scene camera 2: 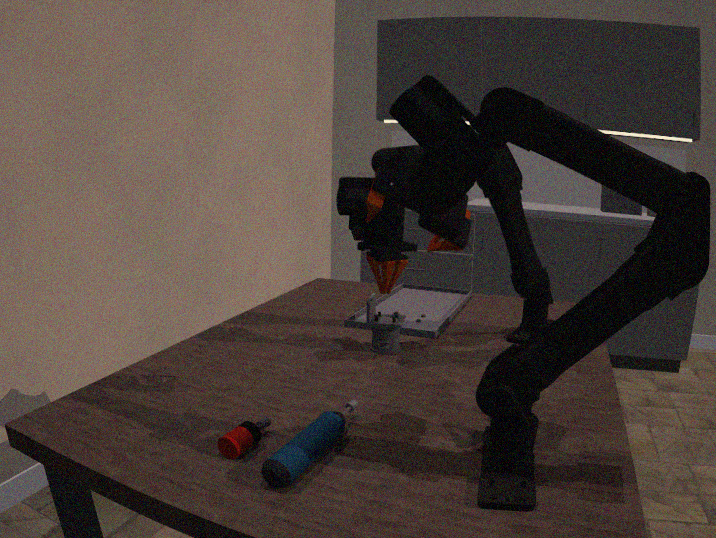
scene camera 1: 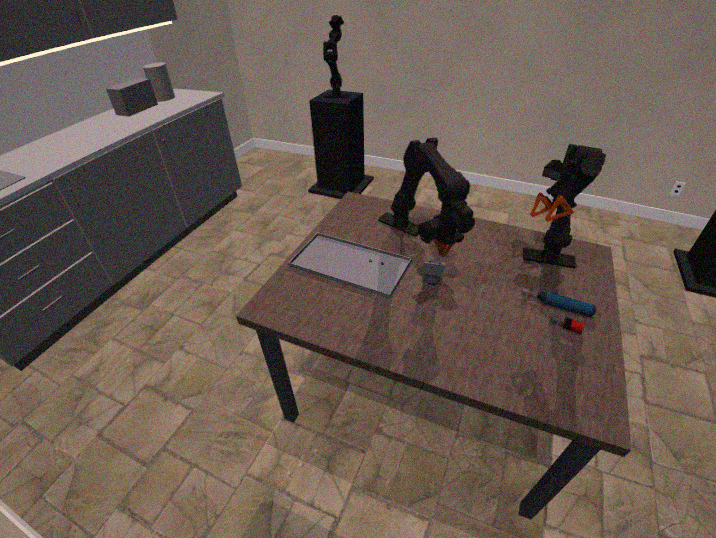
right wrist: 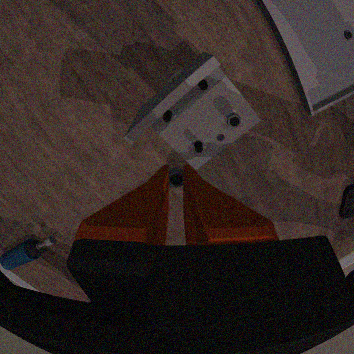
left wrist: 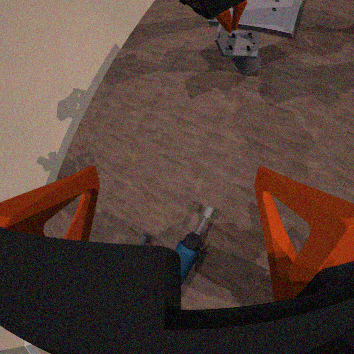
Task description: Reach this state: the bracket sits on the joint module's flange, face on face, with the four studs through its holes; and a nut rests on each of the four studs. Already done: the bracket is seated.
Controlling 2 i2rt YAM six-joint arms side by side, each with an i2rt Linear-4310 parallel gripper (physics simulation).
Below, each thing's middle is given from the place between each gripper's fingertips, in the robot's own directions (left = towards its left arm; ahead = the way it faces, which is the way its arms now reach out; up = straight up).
I see my right gripper 90 mm above the joint module [scene camera 2: 385,340] and 20 mm to the left of it. From my right hand the other things lie so: tray [scene camera 1: 346,261] (340 mm to the right, 120 mm below, 20 mm ahead); blue-handled tool [scene camera 2: 282,468] (410 mm to the left, 100 mm below, 40 mm behind); red-handled tool [scene camera 2: 233,444] (440 mm to the left, 110 mm below, 50 mm ahead).
The blue-handled tool lies 6 cm ahead of my left hand, 14 cm to the left of it and 26 cm below it. From my left hand the other things lie so: tray 13 cm ahead, 61 cm to the right, 28 cm below; then red-handled tool 15 cm ahead, 17 cm to the left, 27 cm below; then joint module 11 cm ahead, 29 cm to the right, 25 cm below.
